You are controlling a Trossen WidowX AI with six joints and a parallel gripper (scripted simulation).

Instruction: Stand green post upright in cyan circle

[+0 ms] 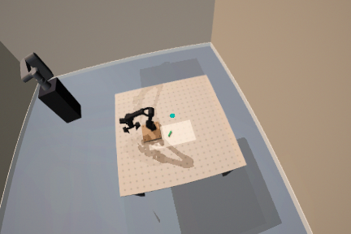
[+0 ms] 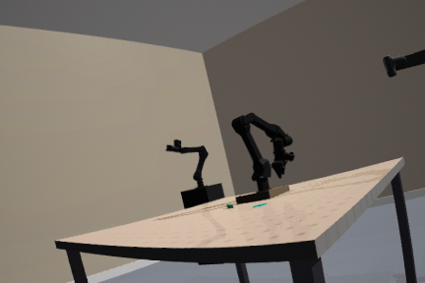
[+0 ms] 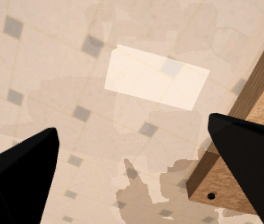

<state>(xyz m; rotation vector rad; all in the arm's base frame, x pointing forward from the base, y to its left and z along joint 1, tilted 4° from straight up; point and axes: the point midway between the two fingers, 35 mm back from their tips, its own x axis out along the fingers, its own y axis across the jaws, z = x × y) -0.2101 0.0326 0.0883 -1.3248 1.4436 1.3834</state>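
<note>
The green post lies 370 mm ahead of my gripper tip, 150 mm to the right of it and 70 mm below it. The rest, counted from my gripper tip: cyan circle: 480 mm ahead, 60 mm to the left, 80 mm below.
</note>
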